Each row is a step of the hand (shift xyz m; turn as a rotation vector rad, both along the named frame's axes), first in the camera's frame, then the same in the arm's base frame.
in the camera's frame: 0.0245 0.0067 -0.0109 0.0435 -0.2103 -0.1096
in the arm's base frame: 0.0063 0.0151 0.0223 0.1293 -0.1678 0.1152
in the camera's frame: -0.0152 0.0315 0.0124 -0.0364 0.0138 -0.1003
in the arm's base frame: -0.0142 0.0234 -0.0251 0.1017 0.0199 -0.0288
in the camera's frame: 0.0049 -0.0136 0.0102 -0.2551 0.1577 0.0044
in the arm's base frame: -0.0089 -0.0132 0.0077 0.0114 0.0765 -0.2898
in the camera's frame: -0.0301 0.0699 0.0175 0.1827 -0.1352 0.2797
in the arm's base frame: -0.0222 0.0546 -0.0513 -0.2825 -0.1239 0.1863
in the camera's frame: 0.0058 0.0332 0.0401 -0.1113 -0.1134 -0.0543
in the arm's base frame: -0.0446 0.0262 -0.0084 0.0844 -0.1291 -0.0662
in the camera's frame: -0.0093 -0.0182 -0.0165 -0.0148 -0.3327 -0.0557
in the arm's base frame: 0.0200 -0.0170 -0.0017 0.1012 -0.3089 0.0913
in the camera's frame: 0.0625 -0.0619 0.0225 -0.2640 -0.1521 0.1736
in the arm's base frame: -0.0228 -0.0447 0.0757 -0.1118 -0.2474 -0.2220
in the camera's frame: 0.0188 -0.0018 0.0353 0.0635 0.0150 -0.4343
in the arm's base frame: -0.0371 -0.0024 0.0149 0.4147 0.1059 0.0986
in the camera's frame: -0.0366 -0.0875 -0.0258 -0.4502 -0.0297 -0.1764
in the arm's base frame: 0.0423 -0.0885 -0.0059 0.2419 -0.1245 -0.4008
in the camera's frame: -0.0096 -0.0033 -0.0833 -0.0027 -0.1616 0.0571
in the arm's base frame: 0.0835 0.0084 0.0001 -0.0340 -0.1631 0.0403
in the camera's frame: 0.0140 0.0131 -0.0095 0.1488 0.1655 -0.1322
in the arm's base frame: 0.0055 0.0179 0.0103 0.0860 0.2206 0.1046
